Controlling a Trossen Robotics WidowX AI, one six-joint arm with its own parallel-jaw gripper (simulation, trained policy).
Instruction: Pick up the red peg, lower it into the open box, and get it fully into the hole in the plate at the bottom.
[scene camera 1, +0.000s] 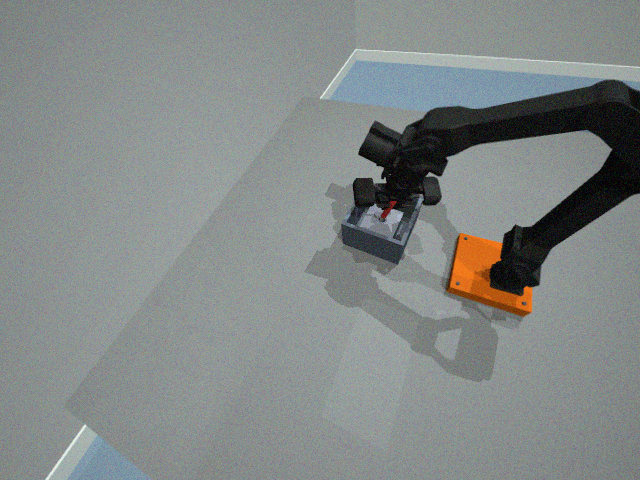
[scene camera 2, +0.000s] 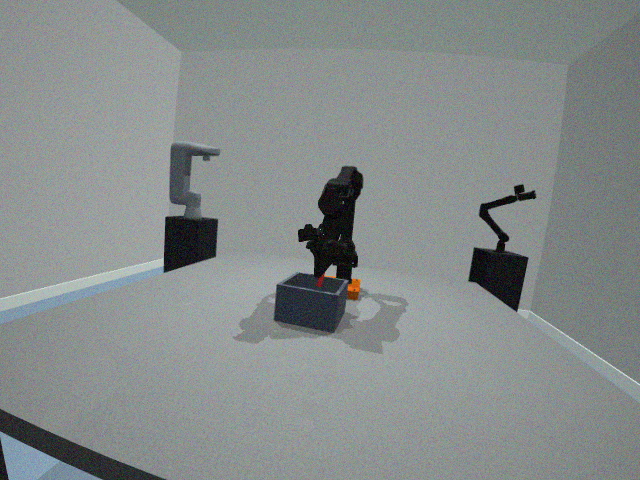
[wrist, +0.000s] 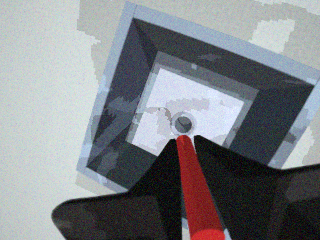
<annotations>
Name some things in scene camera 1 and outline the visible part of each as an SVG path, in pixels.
My gripper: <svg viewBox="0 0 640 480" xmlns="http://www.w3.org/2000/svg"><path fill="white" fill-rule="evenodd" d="M442 194L436 177L425 177L421 183L415 186L401 183L395 175L395 168L400 160L398 156L393 165L389 164L388 168L384 168L381 174L381 179L386 177L386 183L376 183L374 185L372 178L356 178L353 182L356 207L374 206L375 198L377 207L382 210L390 208L390 201L396 201L392 209L413 207L415 205L414 198L419 198L420 194L423 194L424 197L423 205L437 205L441 201Z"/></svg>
A dark box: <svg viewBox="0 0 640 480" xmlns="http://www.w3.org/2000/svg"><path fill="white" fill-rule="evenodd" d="M424 197L414 198L415 205L413 207L395 209L404 212L394 239L360 227L370 207L356 207L355 202L353 202L341 223L343 244L398 265L417 221Z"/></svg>
</annotations>
